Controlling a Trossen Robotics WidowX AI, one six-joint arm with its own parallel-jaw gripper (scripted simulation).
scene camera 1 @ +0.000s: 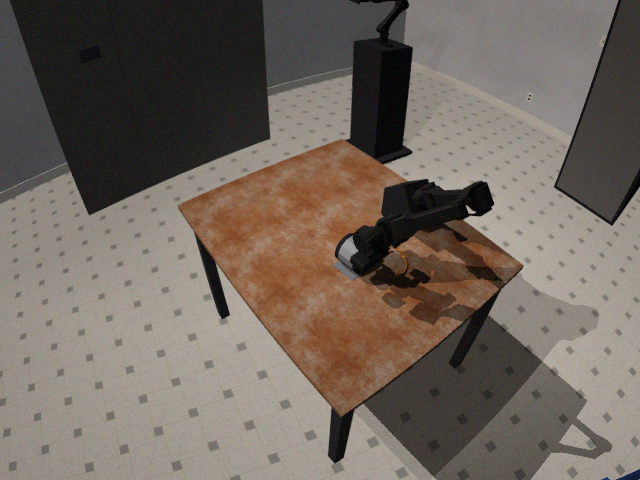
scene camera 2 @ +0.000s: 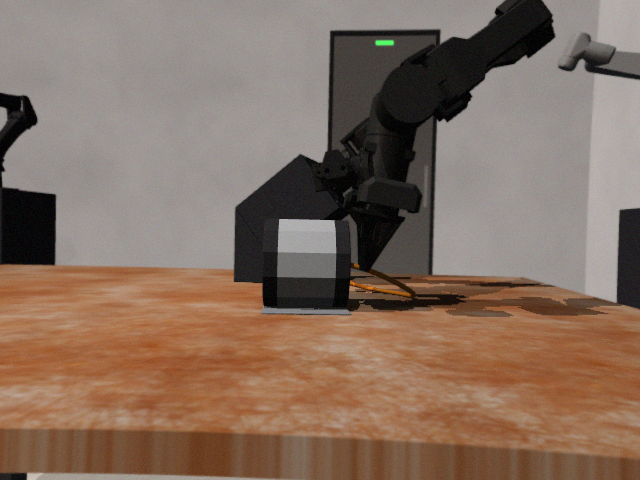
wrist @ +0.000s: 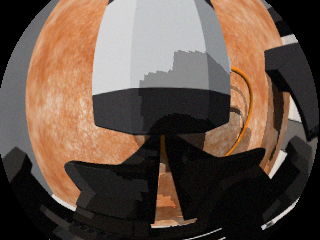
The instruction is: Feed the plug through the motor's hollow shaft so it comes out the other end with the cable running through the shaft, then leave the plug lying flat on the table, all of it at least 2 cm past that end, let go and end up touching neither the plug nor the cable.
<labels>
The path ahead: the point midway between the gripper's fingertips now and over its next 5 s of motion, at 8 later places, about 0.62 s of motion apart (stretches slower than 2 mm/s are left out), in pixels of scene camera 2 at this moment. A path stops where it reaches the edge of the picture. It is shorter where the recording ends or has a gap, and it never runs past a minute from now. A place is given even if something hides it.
My gripper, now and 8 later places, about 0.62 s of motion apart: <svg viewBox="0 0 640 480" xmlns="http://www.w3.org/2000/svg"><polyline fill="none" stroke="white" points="363,271 363,267 367,271 364,273 374,261 366,274 358,275 373,280 368,280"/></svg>
</labels>
